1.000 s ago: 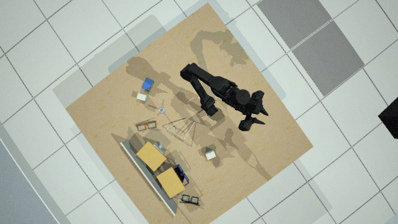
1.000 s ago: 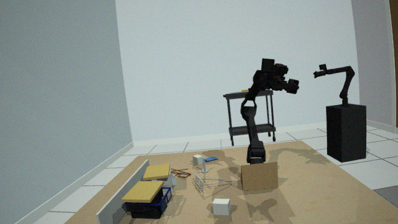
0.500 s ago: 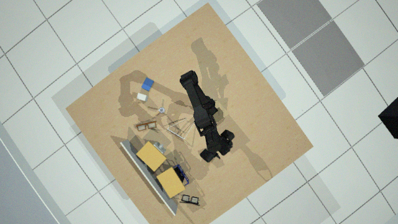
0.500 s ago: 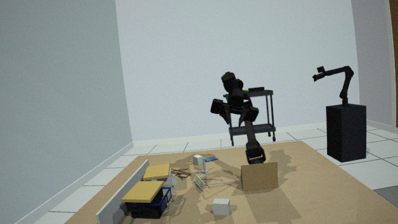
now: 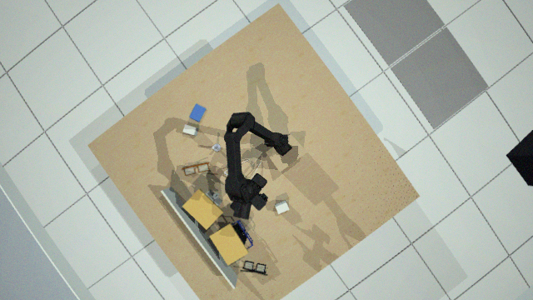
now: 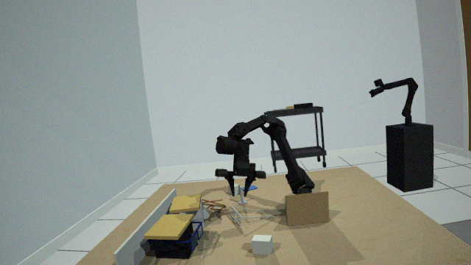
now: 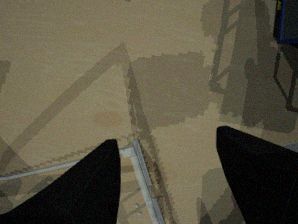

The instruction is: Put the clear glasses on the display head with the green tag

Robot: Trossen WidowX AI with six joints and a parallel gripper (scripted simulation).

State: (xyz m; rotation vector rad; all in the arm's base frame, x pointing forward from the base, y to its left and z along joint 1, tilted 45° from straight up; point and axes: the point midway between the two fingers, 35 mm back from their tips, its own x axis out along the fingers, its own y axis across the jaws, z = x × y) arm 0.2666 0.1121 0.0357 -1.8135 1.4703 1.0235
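Right now my gripper tip is 290 mm to the left of the grey post and 120 mm above it. From my gripper tip the other things lie so: grey board (350 mm ahead, 90 mm below, 10 mm to the left); blue tag (500 mm to the right, 140 mm below, 40 mm behind); display head (200 mm ahead, 100 mm to the right, 90 mm below).
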